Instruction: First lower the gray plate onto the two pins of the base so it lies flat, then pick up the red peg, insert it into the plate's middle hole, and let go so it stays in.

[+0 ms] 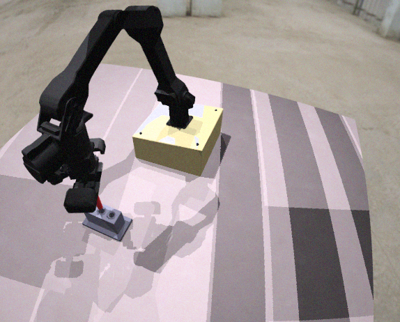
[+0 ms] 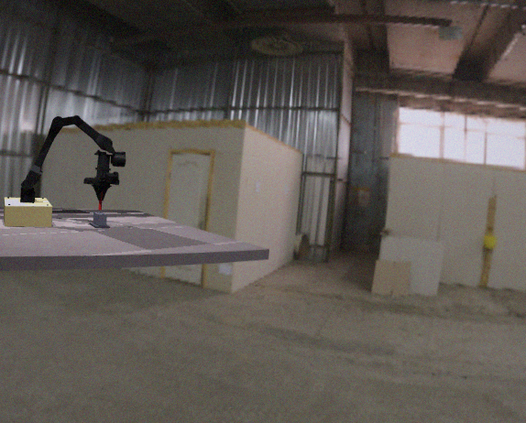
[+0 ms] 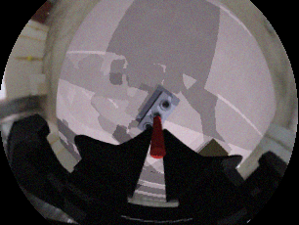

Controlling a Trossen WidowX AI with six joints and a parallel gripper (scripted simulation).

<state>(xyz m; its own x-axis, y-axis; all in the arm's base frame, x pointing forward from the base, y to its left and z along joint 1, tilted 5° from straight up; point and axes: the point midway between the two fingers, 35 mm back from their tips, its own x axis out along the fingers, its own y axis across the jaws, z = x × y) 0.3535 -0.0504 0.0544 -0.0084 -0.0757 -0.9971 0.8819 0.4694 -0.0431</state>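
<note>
My gripper tip is now 70 mm above the gray plate. The rest, counted from my gripper tip: base: 110 mm below; red peg: right at my gripper tip.
</note>
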